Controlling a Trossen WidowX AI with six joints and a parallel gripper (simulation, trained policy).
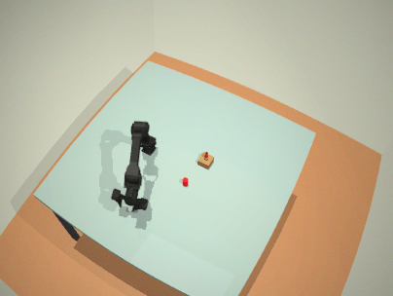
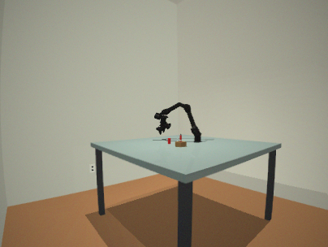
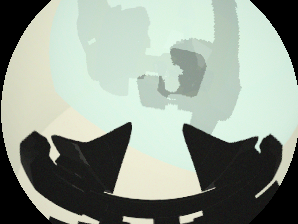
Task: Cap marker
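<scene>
My gripper tip is 32 cm to the right of the red cap, 17 cm short of it and 4 cm above it. Also, from my gripper tip: wooden holder block: 50 cm to the left, 20 cm ahead, 4 cm below.
</scene>
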